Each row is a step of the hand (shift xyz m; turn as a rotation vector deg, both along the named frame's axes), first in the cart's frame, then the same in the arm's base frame.
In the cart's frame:
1: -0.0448 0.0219 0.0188 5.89 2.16 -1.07
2: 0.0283 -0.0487 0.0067 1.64 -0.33 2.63
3: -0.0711 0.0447 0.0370 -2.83 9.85 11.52
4: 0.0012 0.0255 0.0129 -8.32 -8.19 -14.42
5: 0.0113 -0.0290 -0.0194 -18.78 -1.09 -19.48
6: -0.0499 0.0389 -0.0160 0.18 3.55 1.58
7: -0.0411 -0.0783 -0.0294 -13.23 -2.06 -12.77
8: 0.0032 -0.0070 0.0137 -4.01 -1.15 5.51
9: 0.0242 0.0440 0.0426 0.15 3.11 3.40
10: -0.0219 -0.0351 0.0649 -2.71 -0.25 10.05
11: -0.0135 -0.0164 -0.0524 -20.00 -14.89 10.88
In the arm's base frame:
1: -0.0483 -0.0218 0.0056 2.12 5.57 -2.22
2: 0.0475 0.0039 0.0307 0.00 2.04 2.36
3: -0.0869 -0.0280 0.0097 -13.59 5.63 4.61
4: -0.0232 0.0165 -0.0026 7.57 -15.13 -7.63
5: 0.0354 -0.0096 -0.0014 -1.05 -22.26 -15.38
6: -0.0483 -0.0293 -0.0328 -3.13 2.24 -0.55
7: 0.0465 -0.0788 0.0178 -0.23 -15.97 -9.34
8: 0.0009 0.0038 0.0152 -3.74 -2.17 5.39
9: -0.0368 0.0533 0.0120 -3.62 2.58 1.22
10: -0.0148 -0.0140 0.0742 -5.64 0.74 8.72
11: 0.0270 -0.0349 -0.0353 -4.91 -20.07 17.69

